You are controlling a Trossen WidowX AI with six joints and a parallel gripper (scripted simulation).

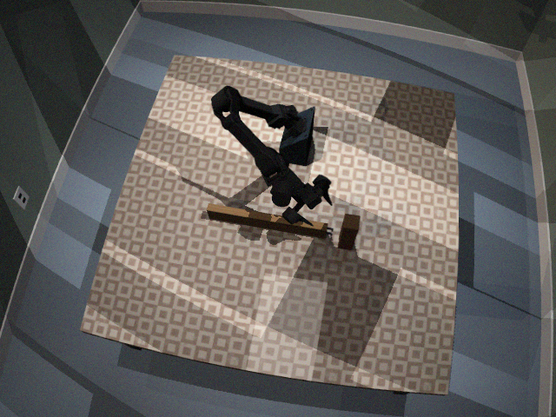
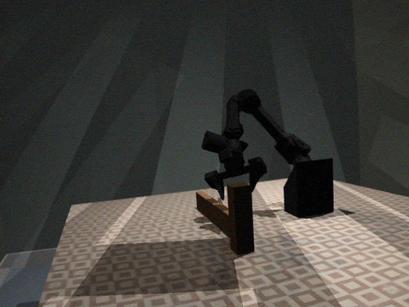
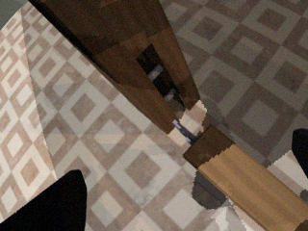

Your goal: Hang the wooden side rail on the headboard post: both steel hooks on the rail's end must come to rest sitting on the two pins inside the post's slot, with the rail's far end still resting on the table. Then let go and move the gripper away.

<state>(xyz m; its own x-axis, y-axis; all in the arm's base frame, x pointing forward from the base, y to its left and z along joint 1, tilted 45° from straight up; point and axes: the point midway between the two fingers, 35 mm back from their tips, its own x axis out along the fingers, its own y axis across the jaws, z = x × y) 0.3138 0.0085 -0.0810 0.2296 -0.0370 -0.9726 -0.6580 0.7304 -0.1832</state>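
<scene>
Now: the headboard post 40 mm ahead of my gripper tip, 90 mm to the left of it and 40 mm below it.
</scene>
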